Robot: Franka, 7 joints.
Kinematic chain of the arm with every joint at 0, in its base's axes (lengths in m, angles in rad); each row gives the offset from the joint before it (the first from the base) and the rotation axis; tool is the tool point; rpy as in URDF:
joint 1: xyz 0 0 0.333 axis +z
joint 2: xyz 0 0 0 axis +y
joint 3: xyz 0 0 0.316 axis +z
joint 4: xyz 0.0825 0 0 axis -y
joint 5: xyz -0.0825 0 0.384 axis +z
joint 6: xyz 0 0 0 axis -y
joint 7: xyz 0.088 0 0 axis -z
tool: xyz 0 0 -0.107 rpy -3.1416 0 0
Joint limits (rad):
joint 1: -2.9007..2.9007
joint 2: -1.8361..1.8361
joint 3: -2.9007..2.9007
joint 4: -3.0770..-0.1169
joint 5: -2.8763..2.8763
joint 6: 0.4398..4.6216
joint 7: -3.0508..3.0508
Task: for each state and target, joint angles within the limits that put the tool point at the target. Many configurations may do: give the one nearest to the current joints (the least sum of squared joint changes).
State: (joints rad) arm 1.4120 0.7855 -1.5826 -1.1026 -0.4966 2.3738 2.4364
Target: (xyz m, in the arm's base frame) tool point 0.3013 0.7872 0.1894
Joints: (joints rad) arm 1.5394 1.6317 -1.2742 -0.5989 -0.4763 2.6101 2.4364
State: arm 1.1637 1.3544 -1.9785 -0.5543 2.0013 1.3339 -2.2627
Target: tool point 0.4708 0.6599 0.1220
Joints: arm 1.2117 1.8137 -1.8586 -0.4775 2.1069 1.7722 -2.2627
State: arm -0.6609 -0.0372 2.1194 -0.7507 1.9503 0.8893 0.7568
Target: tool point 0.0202 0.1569 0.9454
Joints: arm -0.6759 0.4756 2.4399 -1.2071 1.5545 0.4398 0.7568
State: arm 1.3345 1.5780 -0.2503 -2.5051 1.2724 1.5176 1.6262
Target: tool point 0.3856 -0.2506 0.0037
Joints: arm 0.8958 1.7971 -1.1019 -2.1027 1.3385 1.9040 1.6262
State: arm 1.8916 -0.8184 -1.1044 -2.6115 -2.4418 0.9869 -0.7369
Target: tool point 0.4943 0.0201 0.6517
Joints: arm 1.7499 -0.8811 -1.0316 -2.1615 -2.5393 1.0034 -0.7369
